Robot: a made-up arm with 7 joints. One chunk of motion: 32 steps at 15 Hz.
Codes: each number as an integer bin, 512 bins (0 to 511) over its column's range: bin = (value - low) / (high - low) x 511, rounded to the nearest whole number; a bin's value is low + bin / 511 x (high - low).
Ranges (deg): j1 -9..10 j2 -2..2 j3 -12..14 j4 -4..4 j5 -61..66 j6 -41..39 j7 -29..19
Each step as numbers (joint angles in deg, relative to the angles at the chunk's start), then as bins.
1 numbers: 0.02 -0.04 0.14 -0.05 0.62 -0.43 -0.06
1 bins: 243 250 239 252 248 259 308
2 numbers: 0.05 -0.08 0.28 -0.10 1.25 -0.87 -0.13
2 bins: 243 245 241 249 250 256 307
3 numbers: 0.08 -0.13 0.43 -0.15 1.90 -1.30 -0.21
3 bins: 244 239 244 246 253 254 306
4 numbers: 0.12 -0.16 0.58 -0.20 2.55 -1.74 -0.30
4 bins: 245 235 247 243 256 251 306
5 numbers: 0.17 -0.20 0.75 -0.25 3.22 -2.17 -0.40
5 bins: 247 230 251 240 258 248 304
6 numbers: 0.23 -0.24 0.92 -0.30 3.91 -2.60 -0.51
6 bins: 248 225 254 236 261 245 303
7 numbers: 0.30 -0.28 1.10 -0.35 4.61 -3.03 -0.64
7 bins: 250 220 257 233 264 243 302
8 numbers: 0.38 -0.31 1.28 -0.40 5.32 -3.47 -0.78
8 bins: 252 216 261 230 267 240 300
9 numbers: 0.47 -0.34 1.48 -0.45 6.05 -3.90 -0.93
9 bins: 255 212 265 227 270 237 299
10 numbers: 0.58 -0.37 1.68 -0.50 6.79 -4.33 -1.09
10 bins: 258 208 269 224 273 234 297
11 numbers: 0.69 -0.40 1.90 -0.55 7.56 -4.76 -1.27
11 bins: 261 204 273 220 276 231 295
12 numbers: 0.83 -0.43 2.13 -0.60 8.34 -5.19 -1.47
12 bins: 264 201 278 217 279 229 293
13 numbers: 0.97 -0.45 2.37 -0.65 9.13 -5.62 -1.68
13 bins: 268 198 282 214 282 226 291
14 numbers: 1.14 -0.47 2.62 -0.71 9.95 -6.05 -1.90
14 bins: 273 195 287 210 285 223 289
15 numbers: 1.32 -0.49 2.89 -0.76 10.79 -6.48 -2.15
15 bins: 278 193 293 207 289 220 286
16 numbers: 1.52 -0.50 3.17 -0.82 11.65 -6.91 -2.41
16 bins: 283 192 298 203 292 218 283
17 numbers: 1.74 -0.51 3.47 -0.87 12.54 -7.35 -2.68
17 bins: 289 190 304 200 296 215 280
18 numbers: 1.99 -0.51 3.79 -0.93 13.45 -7.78 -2.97
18 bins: 296 190 310 196 300 212 277
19 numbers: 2.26 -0.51 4.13 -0.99 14.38 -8.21 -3.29
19 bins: 303 190 317 192 303 209 274
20 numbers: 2.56 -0.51 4.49 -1.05 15.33 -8.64 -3.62
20 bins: 311 190 324 188 307 207 270
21 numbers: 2.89 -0.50 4.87 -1.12 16.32 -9.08 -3.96
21 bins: 320 192 332 184 311 204 267
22 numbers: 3.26 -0.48 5.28 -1.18 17.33 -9.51 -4.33
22 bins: 330 194 340 180 315 201 263
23 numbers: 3.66 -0.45 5.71 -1.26 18.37 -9.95 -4.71
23 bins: 340 198 348 175 319 198 259
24 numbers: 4.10 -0.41 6.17 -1.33 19.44 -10.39 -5.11
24 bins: 352 203 357 171 324 196 254
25 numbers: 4.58 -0.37 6.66 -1.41 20.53 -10.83 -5.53
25 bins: 365 208 367 165 328 193 250
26 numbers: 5.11 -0.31 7.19 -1.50 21.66 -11.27 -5.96
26 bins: 379 216 377 160 333 190 245
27 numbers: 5.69 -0.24 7.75 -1.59 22.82 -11.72 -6.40
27 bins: 395 225 388 154 337 187 241
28 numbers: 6.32 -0.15 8.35 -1.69 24.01 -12.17 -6.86
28 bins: 412 236 400 148 342 184 236
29 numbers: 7.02 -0.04 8.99 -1.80 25.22 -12.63 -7.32
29 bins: 431 250 413 141 347 181 231
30 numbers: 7.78 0.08 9.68 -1.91 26.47 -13.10 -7.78
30 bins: 451 266 426 133 352 178 226
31 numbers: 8.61 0.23 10.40 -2.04 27.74 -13.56 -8.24
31 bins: 474 285 440 125 357 175 221
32 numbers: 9.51 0.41 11.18 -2.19 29.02 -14.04 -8.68
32 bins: 498 308 456 116 362 172 216
